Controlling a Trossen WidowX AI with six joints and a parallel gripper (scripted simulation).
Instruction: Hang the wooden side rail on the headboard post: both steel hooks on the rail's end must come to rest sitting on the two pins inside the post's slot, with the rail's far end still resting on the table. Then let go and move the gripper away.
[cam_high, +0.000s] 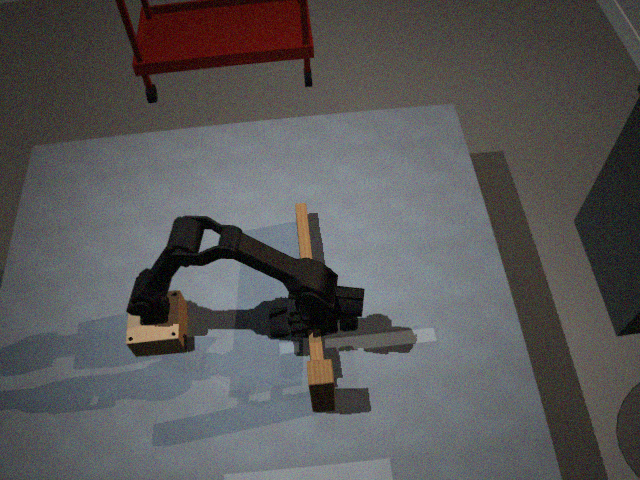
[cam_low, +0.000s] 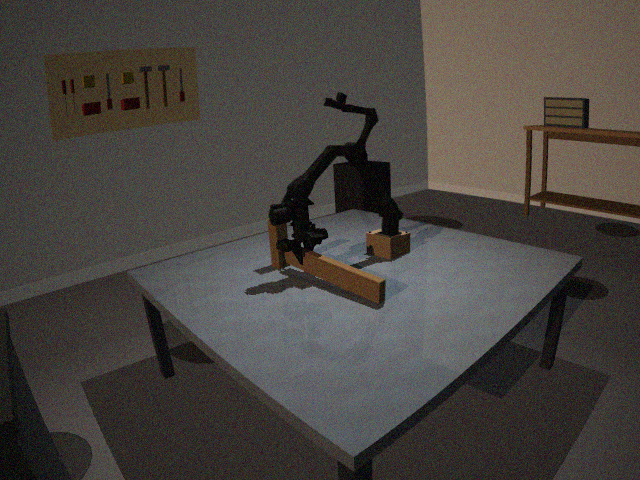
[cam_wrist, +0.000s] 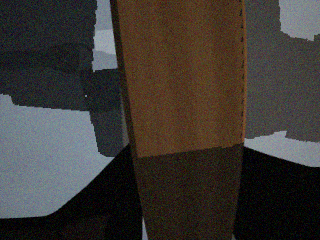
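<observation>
The headboard post lies 140 mm to the right of my gripper tip, 40 mm above it and 10 mm ahead of it.
</observation>
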